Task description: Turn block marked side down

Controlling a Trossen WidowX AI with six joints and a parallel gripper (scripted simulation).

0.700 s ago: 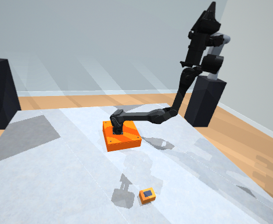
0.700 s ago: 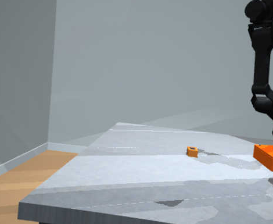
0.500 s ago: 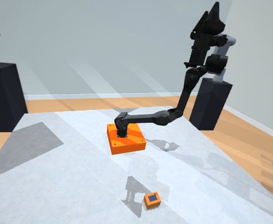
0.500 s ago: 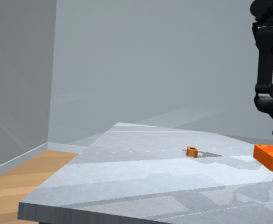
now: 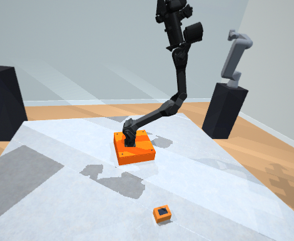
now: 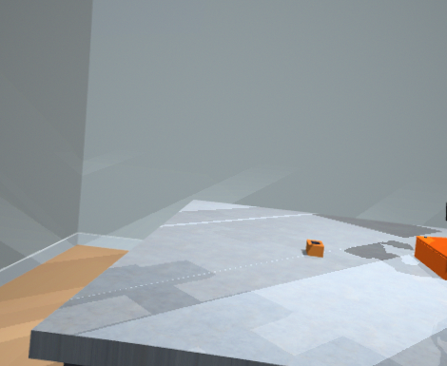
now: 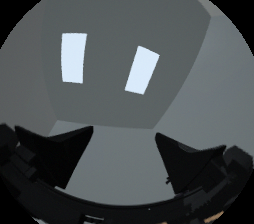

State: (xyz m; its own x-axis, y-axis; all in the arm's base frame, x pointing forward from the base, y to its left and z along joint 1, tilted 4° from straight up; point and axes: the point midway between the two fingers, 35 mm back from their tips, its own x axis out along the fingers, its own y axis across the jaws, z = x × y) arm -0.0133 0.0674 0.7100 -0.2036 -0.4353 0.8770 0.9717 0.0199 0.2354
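The orange block lies 780 mm below my gripper tip, 350 mm ahead of it and 40 mm to the left of it.
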